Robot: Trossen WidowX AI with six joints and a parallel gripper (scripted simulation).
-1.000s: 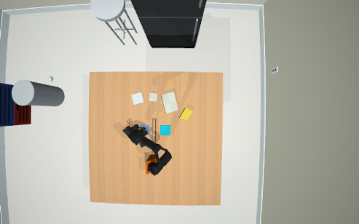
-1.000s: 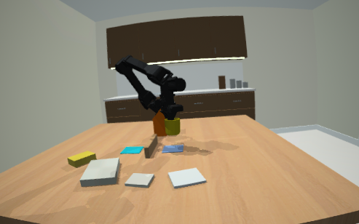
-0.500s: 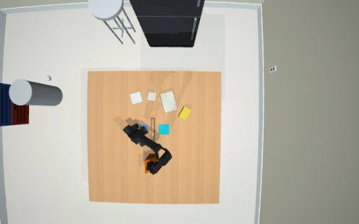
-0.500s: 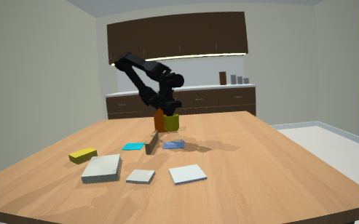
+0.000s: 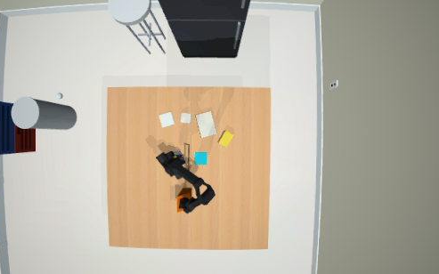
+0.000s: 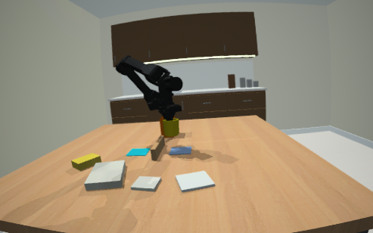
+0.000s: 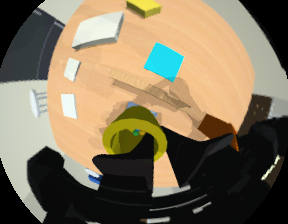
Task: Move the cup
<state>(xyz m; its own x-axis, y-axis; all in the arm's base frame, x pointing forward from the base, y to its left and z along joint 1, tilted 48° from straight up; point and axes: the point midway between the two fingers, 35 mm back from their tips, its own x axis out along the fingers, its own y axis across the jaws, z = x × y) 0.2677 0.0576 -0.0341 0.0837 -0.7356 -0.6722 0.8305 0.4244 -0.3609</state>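
Now: gripper tip 150 mm to the left of the cyan pad, 120 mm above it and 30 mm short of it. The rest, counted from my gripper tip: low wooden bar (100 mm below, 50 mm to the right, 20 mm ahead); then olive-yellow cup (20 mm to the left, 20 mm ahead); then grey tray (290 mm ahead, 170 mm to the right, 100 mm below).
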